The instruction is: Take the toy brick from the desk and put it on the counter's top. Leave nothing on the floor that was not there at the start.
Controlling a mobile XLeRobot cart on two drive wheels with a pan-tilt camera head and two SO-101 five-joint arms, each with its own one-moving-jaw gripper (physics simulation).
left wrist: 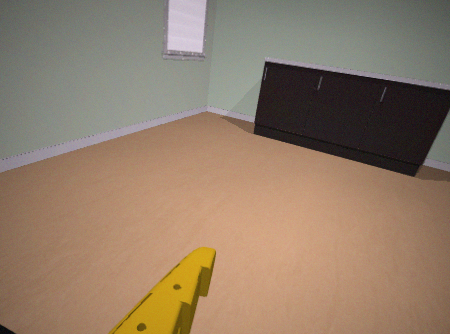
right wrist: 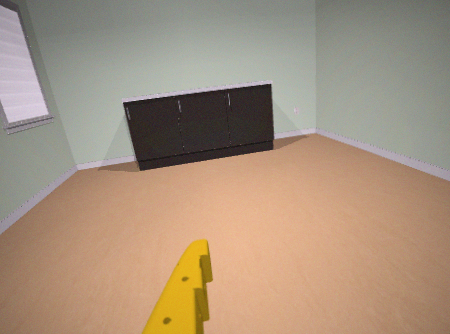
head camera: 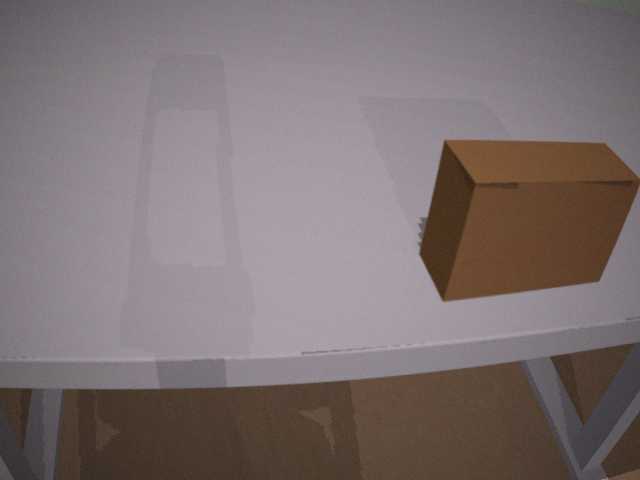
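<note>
The desk (head camera: 310,206) has a pale top that fills most of the head view, with its front edge low in the picture. A brown box-shaped block (head camera: 527,232) stands upright on it at the right, near the front edge. No other brick-like thing shows there, and I cannot tell if this block is the toy brick. The dark counter (left wrist: 345,115) (right wrist: 205,125) with a pale top stands against the far wall in both wrist views. My left gripper (left wrist: 207,255) and my right gripper (right wrist: 204,247) each show one notched yellow jaw, so both are wide open and empty, over the floor.
Grey slanting desk legs (head camera: 560,413) (head camera: 47,428) show below the desk's front edge at right and left. Brown floor (left wrist: 300,240) (right wrist: 300,240) lies between my arms and the counter. A window (left wrist: 186,25) (right wrist: 22,70) is in the wall left of the counter.
</note>
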